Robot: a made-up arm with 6 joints.
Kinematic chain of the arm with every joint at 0, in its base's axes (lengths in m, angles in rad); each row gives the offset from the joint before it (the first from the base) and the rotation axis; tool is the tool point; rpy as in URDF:
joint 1: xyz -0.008 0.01 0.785 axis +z
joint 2: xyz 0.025 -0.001 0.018 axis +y
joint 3: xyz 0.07 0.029 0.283 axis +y
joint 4: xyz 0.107 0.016 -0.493 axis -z
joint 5: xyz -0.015 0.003 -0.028 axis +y
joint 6: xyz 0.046 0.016 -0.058 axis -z
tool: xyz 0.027 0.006 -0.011 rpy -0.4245 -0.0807 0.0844
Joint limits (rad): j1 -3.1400..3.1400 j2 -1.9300..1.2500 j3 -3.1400..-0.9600 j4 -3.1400..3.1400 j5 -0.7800..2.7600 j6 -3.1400..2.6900
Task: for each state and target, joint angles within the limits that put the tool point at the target. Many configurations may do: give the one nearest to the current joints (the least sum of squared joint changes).
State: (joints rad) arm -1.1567 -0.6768 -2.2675 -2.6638 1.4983 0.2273
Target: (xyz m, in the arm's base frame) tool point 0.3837 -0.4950 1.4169
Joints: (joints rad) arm -0.9051 0.0502 -1.9248 -2.6762 1.3899 0.2340
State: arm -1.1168 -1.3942 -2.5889 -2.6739 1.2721 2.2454
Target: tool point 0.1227 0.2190 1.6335
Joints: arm -1.9930 -0.8771 -2.1330 -2.8941 1.2069 2.2114
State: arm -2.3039 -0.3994 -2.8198 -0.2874 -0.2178 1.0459
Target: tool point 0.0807 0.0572 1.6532
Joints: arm -2.1288 -0.1478 -2.9170 -0.1074 -0.5353 1.0719
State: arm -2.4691 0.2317 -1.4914 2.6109 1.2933 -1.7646
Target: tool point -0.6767 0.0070 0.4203
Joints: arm -3.1400 0.9811 -1.3445 3.0909 1.1894 -1.6532
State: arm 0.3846 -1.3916 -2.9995 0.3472 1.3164 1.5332
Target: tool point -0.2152 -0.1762 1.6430
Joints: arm 0.9140 -0.6909 -2.6535 0.2473 1.1343 1.4490
